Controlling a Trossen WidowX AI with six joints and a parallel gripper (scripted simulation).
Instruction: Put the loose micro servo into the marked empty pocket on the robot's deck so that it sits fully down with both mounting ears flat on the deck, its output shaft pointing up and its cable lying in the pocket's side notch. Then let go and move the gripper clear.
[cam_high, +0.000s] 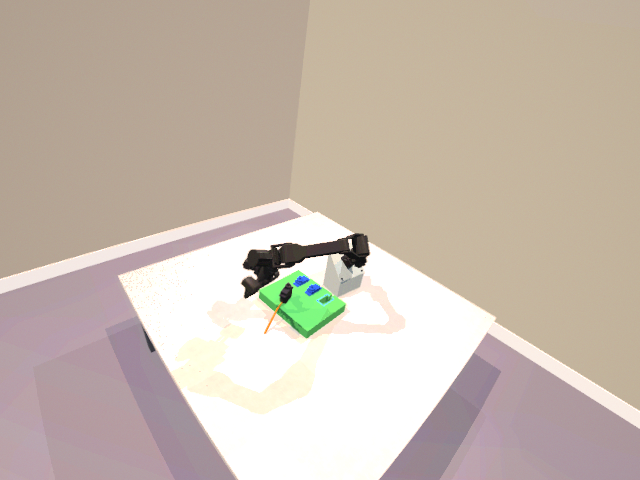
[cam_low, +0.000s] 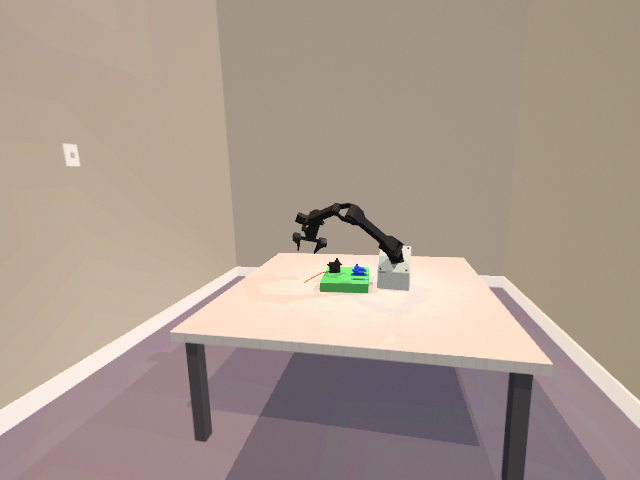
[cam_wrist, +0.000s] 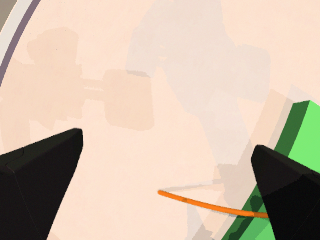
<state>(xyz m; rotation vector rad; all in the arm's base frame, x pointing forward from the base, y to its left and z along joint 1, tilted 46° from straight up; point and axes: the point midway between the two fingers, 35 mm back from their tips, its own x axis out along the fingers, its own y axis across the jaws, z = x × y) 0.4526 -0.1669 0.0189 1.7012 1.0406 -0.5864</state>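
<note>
Right now the green deck is 18 cm behind my gripper tip, 7 cm to the left of it and 13 cm below it.
</note>
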